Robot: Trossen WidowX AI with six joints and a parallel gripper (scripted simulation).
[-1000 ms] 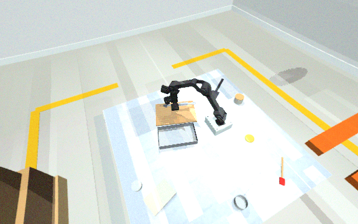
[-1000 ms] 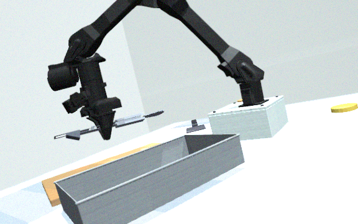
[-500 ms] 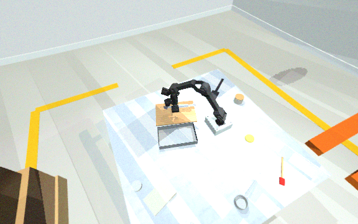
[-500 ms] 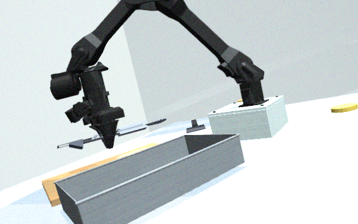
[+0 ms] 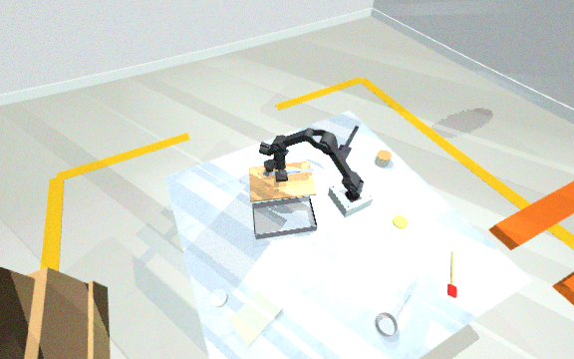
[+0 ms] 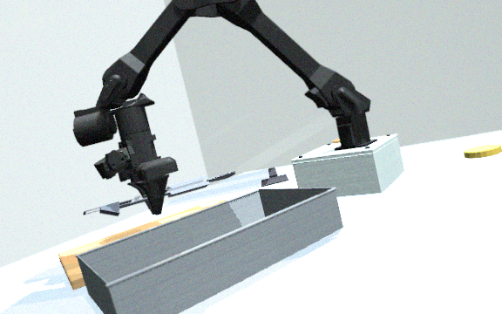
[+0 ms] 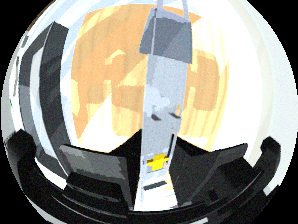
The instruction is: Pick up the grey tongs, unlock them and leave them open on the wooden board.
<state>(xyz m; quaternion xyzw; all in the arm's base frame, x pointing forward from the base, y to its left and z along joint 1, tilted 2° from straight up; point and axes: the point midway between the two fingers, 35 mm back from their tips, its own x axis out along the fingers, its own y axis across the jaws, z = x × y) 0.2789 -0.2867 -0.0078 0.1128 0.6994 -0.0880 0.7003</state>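
Now: gripper tip 4 cm above the wooden board. Round my gripper tip: dark scraper: 50 cm behind, 11 cm to the right, 4 cm below; then grey roasting tin: 8 cm ahead, 23 cm to the left, 2 cm below; then cork-topped jar: 60 cm behind, 11 cm to the left, 1 cm below.
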